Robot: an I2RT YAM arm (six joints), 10 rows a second.
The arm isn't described. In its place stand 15 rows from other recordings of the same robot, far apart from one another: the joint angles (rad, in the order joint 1, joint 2, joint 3, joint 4, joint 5, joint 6), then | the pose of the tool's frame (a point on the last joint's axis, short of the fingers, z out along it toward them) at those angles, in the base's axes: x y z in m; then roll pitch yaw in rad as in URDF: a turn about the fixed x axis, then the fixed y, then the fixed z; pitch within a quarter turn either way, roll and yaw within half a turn.
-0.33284, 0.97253, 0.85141, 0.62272, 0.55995, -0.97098 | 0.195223 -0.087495 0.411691 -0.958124 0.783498 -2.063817
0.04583, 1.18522, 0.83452, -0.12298, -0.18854, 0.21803 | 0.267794 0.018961 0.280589 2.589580 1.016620 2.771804
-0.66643, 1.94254, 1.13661, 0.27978, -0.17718, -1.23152 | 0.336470 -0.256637 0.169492 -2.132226 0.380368 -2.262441
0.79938, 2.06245, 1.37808, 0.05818, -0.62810, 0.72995 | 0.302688 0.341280 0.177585 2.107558 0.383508 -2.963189
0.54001, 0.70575, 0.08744, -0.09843, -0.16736, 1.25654 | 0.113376 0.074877 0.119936 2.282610 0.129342 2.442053
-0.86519, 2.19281, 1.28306, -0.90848, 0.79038, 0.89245 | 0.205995 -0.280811 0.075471 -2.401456 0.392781 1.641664
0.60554, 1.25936, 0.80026, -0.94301, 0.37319, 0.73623 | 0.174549 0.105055 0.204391 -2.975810 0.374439 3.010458
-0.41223, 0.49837, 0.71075, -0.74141, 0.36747, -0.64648 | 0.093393 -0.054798 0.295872 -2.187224 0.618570 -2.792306
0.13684, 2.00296, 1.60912, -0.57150, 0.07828, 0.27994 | 0.438402 0.057558 0.224593 3.025667 0.600128 2.938128
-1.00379, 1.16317, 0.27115, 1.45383, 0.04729, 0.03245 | 0.110612 -0.176846 0.261212 0.098579 1.006621 -0.943145
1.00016, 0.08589, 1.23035, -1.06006, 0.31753, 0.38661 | -0.038670 -0.080822 0.393118 1.373236 1.150509 2.071611
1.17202, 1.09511, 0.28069, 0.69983, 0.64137, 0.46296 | 0.102230 0.187772 0.199452 1.805913 1.166597 2.315071
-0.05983, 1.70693, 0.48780, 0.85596, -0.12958, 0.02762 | 0.298462 -0.013270 0.126893 2.940791 1.203081 3.005510
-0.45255, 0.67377, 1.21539, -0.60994, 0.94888, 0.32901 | 0.065780 -0.064155 0.449469 1.717131 1.294537 0.309122
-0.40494, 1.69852, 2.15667, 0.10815, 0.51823, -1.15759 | 0.301298 -0.148330 0.593817 -0.960312 0.621499 -2.183121
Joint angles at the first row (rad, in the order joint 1, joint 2, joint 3, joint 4, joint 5, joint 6):
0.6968, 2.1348, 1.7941, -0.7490, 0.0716, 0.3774
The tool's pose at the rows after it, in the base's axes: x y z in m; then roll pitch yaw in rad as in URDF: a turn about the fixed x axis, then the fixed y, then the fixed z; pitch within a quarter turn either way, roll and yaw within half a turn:
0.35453 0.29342 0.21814 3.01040 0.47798 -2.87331
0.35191 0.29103 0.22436 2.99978 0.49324 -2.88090
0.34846 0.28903 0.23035 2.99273 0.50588 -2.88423
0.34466 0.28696 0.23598 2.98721 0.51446 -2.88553
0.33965 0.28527 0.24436 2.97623 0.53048 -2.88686
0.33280 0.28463 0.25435 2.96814 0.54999 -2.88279
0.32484 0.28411 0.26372 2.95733 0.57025 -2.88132
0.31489 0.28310 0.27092 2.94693 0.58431 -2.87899
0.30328 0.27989 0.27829 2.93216 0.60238 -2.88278
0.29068 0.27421 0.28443 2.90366 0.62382 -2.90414
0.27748 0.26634 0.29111 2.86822 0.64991 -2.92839
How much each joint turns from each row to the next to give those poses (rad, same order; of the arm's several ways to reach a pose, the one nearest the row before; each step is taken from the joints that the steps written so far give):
0.0000, -0.0157, -0.0106, 0.0034, -0.0010, 0.0015
-0.0004, -0.0239, -0.0156, 0.0093, -0.0008, 0.0030
0.0016, -0.0237, -0.0151, 0.0054, 0.0005, 0.0014
0.0018, -0.0229, -0.0139, 0.0008, -0.0004, 0.0008
0.0043, -0.0293, -0.0138, 0.0030, -0.0013, 0.0009
0.0092, -0.0324, -0.0118, 0.0000, 0.0024, -0.0004
0.0114, -0.0349, -0.0171, 0.0043, 0.0030, 0.0031
0.0140, -0.0388, -0.0287, 0.0058, 0.0022, 0.0057
0.0135, -0.0503, -0.0428, 0.0136, 0.0032, 0.0088
0.0113, -0.0611, -0.0608, 0.0282, 0.0019, 0.0190
0.0088, -0.0697, -0.0671, 0.0331, -0.0010, 0.0163

